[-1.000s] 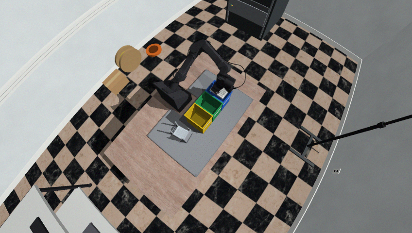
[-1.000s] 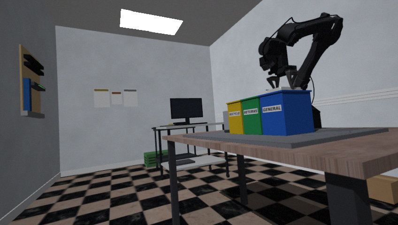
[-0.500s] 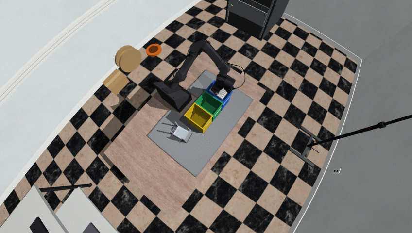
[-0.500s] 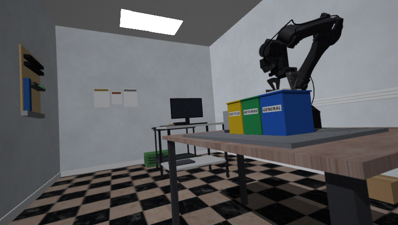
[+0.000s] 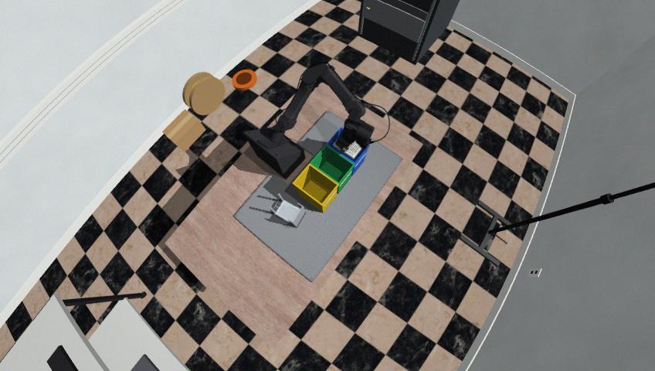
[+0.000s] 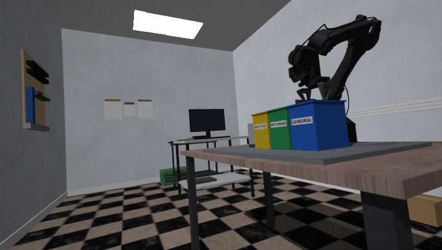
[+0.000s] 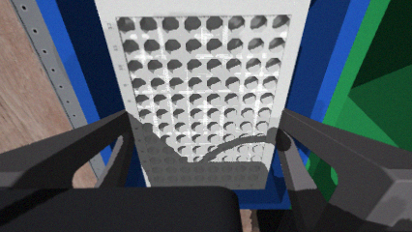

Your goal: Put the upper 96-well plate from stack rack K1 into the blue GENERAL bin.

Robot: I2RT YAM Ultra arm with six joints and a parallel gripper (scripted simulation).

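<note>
The blue general bin lies 9 cm below my hand. From my hand the other things lie so: 96-well plate 1 cm below; then green returns bin 13 cm to the right, 9 cm below; then yellow recycle bin 26 cm to the right, 9 cm below.
</note>
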